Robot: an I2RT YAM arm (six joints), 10 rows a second.
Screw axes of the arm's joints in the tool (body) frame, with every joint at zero. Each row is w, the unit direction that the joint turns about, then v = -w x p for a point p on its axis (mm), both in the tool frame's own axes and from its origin. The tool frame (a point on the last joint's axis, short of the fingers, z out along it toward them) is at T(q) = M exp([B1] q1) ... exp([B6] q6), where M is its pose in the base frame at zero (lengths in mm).
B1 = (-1, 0, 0, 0.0, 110.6, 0.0)
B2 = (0, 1, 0, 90.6, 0.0, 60.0)
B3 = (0, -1, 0, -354.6, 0.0, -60.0)
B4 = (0, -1, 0, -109.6, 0.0, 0.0)
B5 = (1, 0, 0, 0.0, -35.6, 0.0)
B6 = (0, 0, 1, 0.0, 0.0, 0.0)
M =
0 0 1 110.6
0 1 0 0.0
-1 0 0 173.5
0 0 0 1
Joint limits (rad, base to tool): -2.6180..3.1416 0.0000..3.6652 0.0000..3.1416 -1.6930..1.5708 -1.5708..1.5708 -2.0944..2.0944
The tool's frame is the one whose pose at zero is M.
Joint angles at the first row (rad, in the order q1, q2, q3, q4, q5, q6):
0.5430 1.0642 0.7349 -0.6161 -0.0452 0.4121
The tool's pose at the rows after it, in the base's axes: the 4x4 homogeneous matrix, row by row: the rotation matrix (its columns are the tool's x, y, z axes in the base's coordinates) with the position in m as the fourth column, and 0 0 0 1 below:
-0.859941 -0.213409 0.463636 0.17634; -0.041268 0.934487 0.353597 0.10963; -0.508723 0.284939 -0.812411 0.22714; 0 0 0 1
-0.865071 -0.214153 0.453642 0.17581; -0.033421 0.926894 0.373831 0.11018; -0.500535 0.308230 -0.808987 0.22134; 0 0 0 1
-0.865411 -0.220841 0.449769 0.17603; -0.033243 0.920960 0.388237 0.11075; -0.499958 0.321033 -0.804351 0.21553; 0 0 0 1
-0.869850 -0.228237 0.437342 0.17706; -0.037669 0.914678 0.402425 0.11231; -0.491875 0.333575 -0.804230 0.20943; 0 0 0 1
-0.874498 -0.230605 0.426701 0.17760; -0.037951 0.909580 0.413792 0.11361; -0.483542 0.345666 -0.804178 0.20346; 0 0 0 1
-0.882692 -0.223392 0.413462 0.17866; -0.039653 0.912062 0.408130 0.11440; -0.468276 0.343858 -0.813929 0.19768; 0 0 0 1
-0.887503 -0.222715 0.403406 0.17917; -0.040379 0.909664 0.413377 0.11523; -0.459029 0.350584 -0.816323 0.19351; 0 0 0 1
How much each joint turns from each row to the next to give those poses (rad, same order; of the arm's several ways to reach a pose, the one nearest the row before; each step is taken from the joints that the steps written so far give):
0.0027 0.0065 -0.0191 0.0201 -0.0165 0.0123
-0.0003 0.0015 -0.0235 0.0286 -0.0227 0.0109
-0.0008 0.0044 -0.0229 0.0333 -0.0148 0.0004
0.0008 0.0146 -0.0168 0.0289 -0.0183 -0.0001
0.0015 0.0128 -0.0173 0.0276 -0.0144 0.0045
0.0002 0.0194 -0.0090 0.0110 -0.0019 0.0035
0.0006 0.0120 -0.0092 0.0151 -0.0096 0.0032

